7 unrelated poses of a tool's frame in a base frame.
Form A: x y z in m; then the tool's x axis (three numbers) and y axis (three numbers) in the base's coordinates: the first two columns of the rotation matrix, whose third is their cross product.
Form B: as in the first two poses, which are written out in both.
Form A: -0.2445 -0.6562 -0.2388 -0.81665 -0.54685 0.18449 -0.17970 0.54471 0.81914
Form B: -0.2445 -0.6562 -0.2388; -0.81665 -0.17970 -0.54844; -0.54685 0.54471 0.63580; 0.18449 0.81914 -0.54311
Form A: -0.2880 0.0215 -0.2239 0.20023 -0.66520 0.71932 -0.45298 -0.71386 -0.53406
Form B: -0.2880 0.0215 -0.2239; 0.20023 -0.45298 0.86875; -0.66520 -0.71386 -0.21890; 0.71932 -0.53406 -0.44426
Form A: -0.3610 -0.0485 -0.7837 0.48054 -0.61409 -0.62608 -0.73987 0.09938 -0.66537
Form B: -0.3610 -0.0485 -0.7837; 0.48054 -0.73987 0.47082; -0.61409 0.09938 0.78295; -0.62608 -0.66537 -0.40659
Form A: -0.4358 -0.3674 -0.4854 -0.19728 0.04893 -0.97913 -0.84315 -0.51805 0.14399
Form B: -0.4358 -0.3674 -0.4854; -0.19728 -0.84315 -0.50019; 0.04893 -0.51805 0.85396; -0.97913 0.14399 0.14346
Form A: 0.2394 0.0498 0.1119 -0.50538 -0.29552 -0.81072 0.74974 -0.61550 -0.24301
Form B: 0.2394 0.0498 0.1119; -0.50538 0.74974 -0.42718; -0.29552 -0.61550 -0.73064; -0.81072 -0.24301 0.53262
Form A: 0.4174 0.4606 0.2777 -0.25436 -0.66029 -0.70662 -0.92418 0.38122 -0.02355
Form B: 0.4174 0.4606 0.2777; -0.25436 -0.92418 0.28493; -0.66029 0.38122 0.64705; -0.70662 -0.02355 -0.70719
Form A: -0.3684 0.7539 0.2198 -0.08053 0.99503 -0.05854 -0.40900 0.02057 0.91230
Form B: -0.3684 0.7539 0.2198; -0.08053 -0.40900 0.90897; 0.99503 0.02057 0.09741; -0.05854 0.91230 0.40531
